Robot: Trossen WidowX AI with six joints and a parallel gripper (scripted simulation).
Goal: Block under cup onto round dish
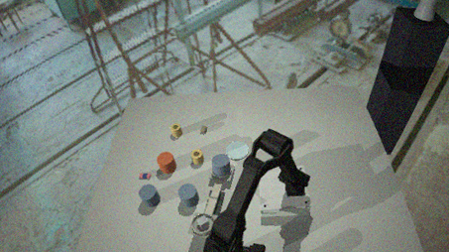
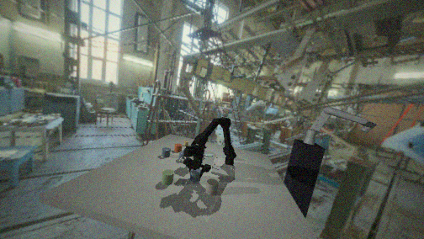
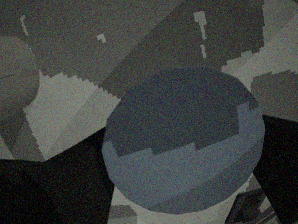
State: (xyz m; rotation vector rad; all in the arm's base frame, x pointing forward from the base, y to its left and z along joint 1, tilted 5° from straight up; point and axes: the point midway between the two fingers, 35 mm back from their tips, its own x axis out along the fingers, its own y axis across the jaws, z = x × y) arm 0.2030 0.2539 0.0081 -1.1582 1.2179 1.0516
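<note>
Now: the grey block 120 mm ahead of my gripper tip, 100 mm to the right of it and 60 mm above it. The rest, counted from my gripper tip: eraser (420 mm ahead, 320 mm to the right, 20 mm below); then orange cylinder (320 mm ahead, 400 mm to the right, 10 mm above); then pale round dish (30 mm ahead, 480 mm to the right, 20 mm below).
</note>
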